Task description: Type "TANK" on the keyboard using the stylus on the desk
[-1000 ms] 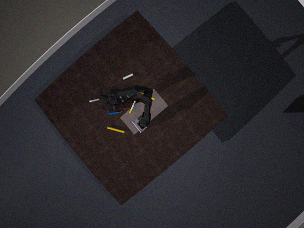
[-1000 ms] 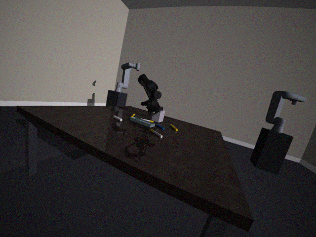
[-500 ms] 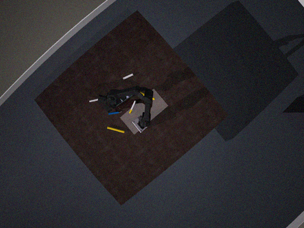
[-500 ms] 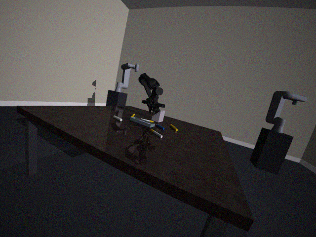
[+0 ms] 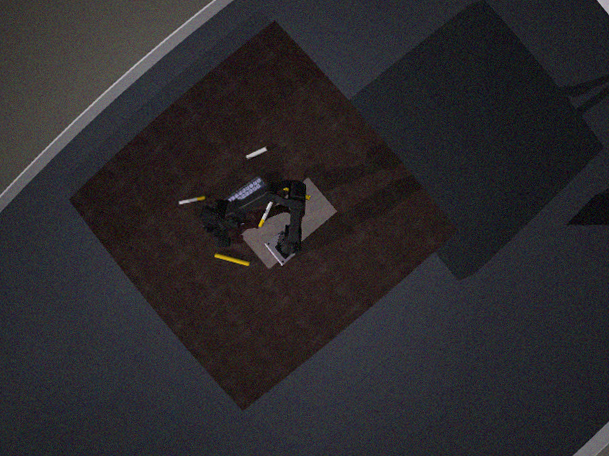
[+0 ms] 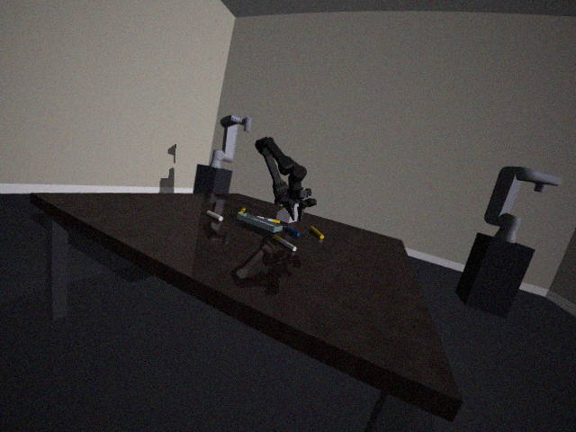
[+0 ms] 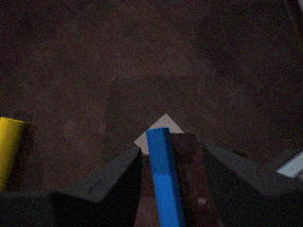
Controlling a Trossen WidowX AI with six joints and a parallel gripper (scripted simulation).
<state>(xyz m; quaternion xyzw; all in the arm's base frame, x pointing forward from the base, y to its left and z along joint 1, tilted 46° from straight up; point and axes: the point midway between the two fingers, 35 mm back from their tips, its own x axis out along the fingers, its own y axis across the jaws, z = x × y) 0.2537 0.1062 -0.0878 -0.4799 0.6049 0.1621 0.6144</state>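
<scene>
Now: gripper tip 40 mm past the blue stylus, 50 mm to the left of it and 60 mm above it. The rest, counted from my gripper tip: yellow pen: 150 mm behind, 60 mm to the left, 60 mm below.
</scene>
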